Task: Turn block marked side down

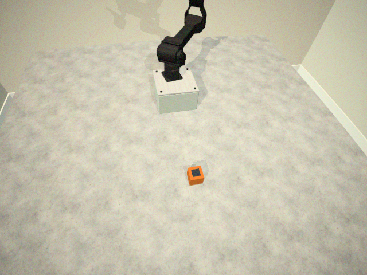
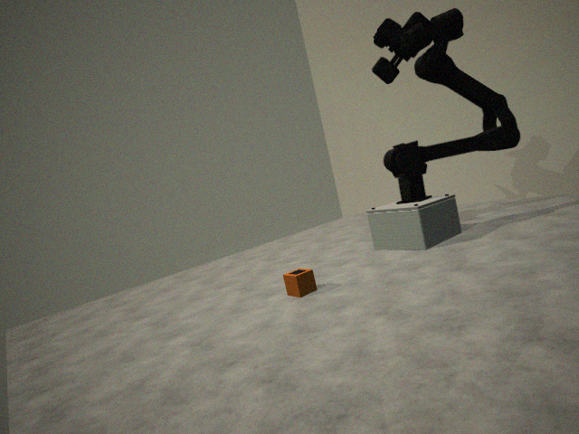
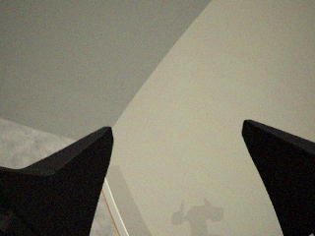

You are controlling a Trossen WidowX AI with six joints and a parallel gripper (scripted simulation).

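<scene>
Right now my gripper tip is 57 cm short of the block, 1 cm to the right of it and 45 cm above it.
</scene>
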